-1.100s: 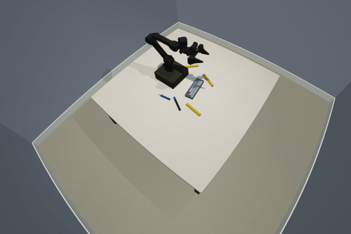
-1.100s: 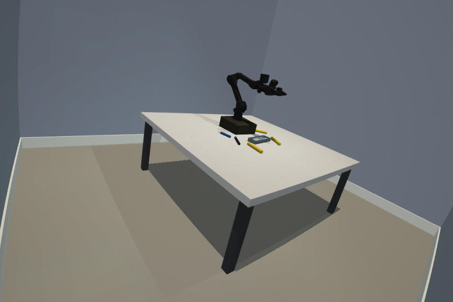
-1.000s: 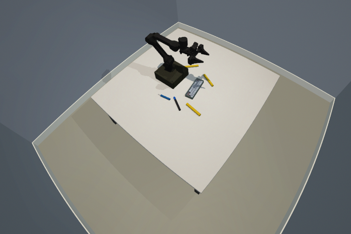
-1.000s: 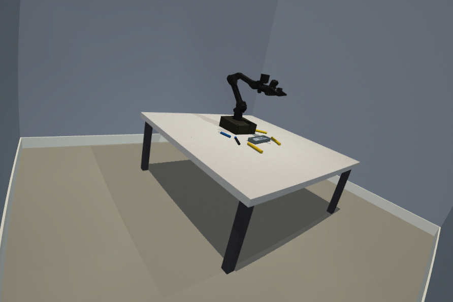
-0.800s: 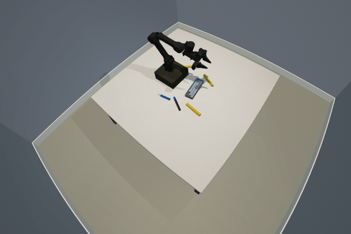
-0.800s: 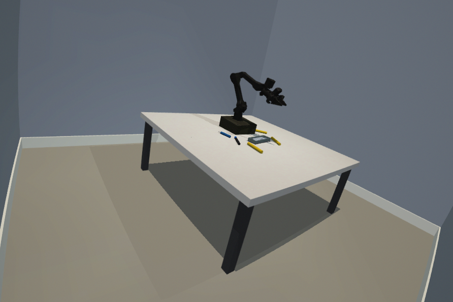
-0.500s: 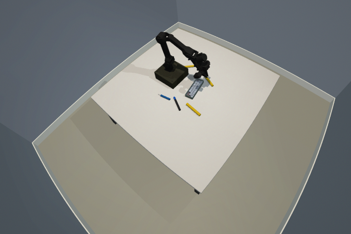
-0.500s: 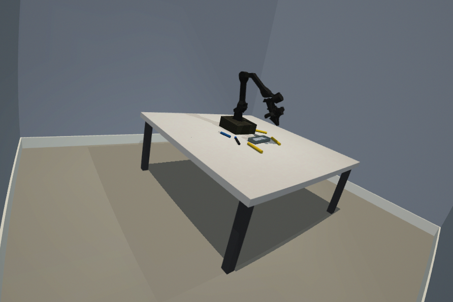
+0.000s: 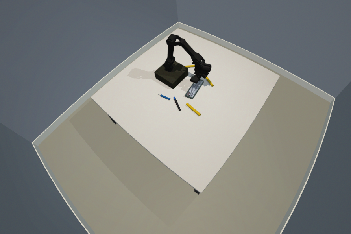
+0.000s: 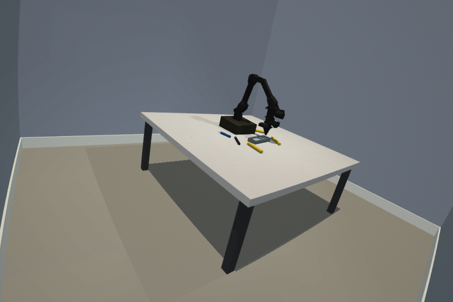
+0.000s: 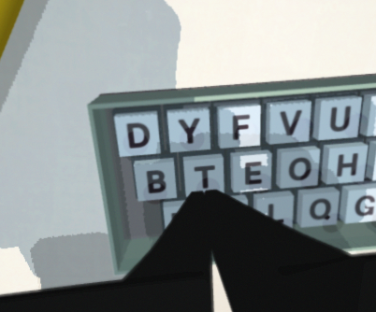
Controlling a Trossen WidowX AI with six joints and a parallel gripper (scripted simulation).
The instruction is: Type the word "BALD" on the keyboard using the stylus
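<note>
The blue stylus lies 210 mm behind my gripper tip, 270 mm to the right of it and 30 mm below it. Also, from my gripper tip: grey stylus tip (240 mm behind, 270 mm to the right, 30 mm below); yellow stick (90 mm ahead, 260 mm to the right, 30 mm below).
</note>
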